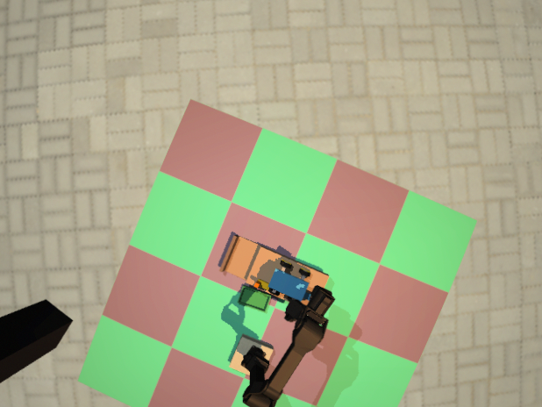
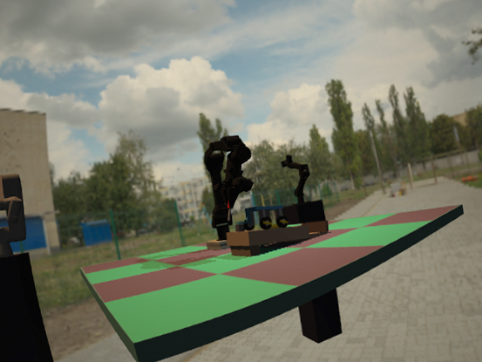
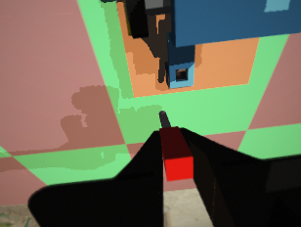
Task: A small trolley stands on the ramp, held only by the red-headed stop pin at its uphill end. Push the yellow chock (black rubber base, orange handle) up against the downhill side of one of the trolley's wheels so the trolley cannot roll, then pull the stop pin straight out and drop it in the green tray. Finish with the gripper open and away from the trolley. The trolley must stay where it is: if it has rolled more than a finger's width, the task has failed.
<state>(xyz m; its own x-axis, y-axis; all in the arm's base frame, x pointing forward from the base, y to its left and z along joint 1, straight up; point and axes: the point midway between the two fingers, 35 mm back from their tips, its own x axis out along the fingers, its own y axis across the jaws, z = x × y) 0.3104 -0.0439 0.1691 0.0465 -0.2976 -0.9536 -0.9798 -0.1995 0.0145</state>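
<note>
Now: gripper tip 18 cm to the right of the green tray, 18 cm above it and 13 cm past it. From my gripper tip the other things lie so: yellow chock: 19 cm to the left, 9 cm below, 5 cm behind; then red-headed stop pin: right at my gripper tip; then blue trolley: 12 cm to the left, 6 cm below, 2 cm ahead.
</note>
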